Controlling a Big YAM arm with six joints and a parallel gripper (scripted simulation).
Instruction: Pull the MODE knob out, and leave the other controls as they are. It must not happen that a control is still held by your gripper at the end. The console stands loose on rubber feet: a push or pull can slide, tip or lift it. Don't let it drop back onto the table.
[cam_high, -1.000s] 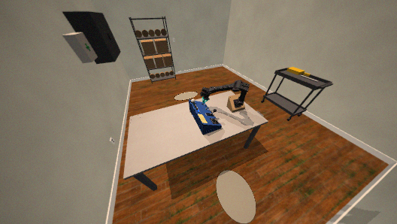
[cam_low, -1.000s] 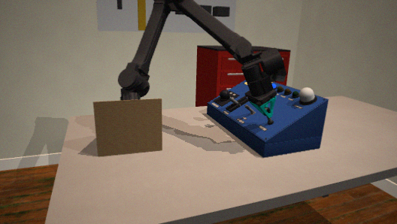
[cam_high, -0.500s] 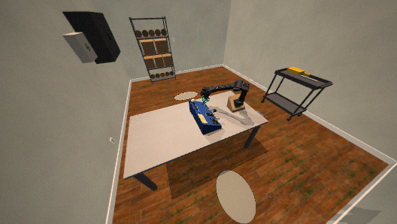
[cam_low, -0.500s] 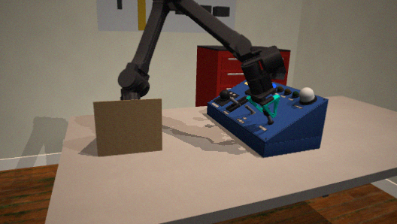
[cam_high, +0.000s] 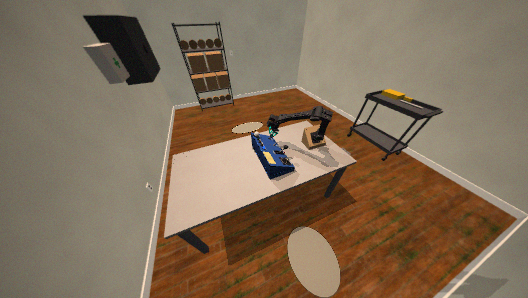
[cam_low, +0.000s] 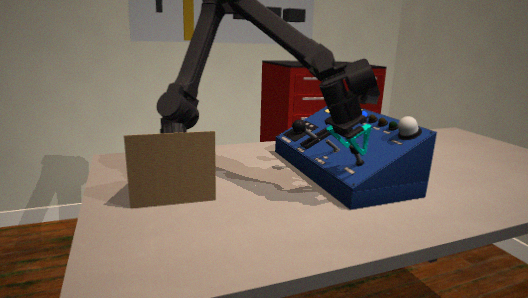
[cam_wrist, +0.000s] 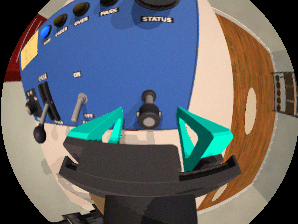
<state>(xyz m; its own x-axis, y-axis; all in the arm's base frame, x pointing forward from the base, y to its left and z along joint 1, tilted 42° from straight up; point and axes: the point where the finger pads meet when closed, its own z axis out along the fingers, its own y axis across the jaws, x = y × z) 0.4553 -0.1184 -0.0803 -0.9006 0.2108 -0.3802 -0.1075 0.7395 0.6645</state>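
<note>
The black knob lies 10 mm below my hand. Round my hand: black lever (240 mm to the left, 40 mm behind, 20 mm below); then toggle (120 mm to the left, 30 mm below); then blue sloped console (190 mm to the left, 40 mm below, 30 mm ahead).
</note>
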